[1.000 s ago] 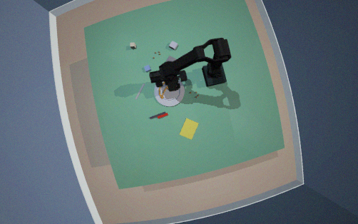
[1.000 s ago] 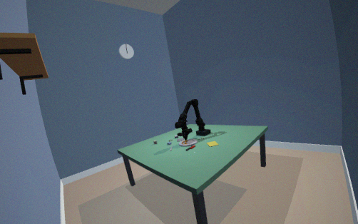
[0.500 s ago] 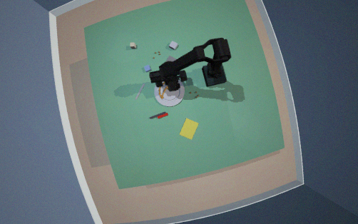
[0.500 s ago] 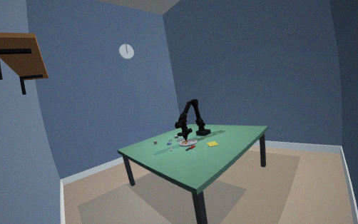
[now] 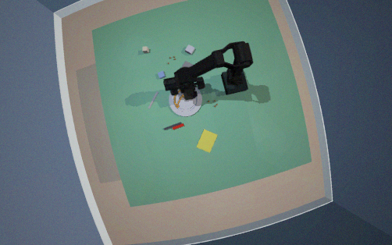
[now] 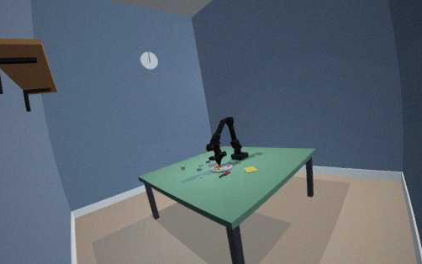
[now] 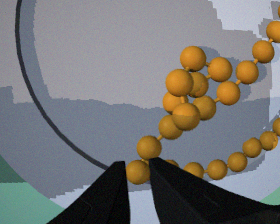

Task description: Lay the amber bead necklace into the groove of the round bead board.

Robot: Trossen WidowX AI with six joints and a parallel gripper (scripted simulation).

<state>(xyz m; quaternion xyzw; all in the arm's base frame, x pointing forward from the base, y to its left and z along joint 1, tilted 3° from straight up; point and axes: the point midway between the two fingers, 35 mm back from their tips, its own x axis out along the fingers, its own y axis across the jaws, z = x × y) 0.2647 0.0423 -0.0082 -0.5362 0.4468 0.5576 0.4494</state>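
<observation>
The round grey bead board lies 6 cm to the left of my gripper tip, 2 cm ahead of it and 1 cm below it. Also, from my gripper tip: grey rod 22 cm ahead, 5 cm to the left, 2 cm below; then blue block 16 cm ahead, 10 cm to the right, 1 cm below; then grey plate 13 cm to the right, 2 cm below.
</observation>
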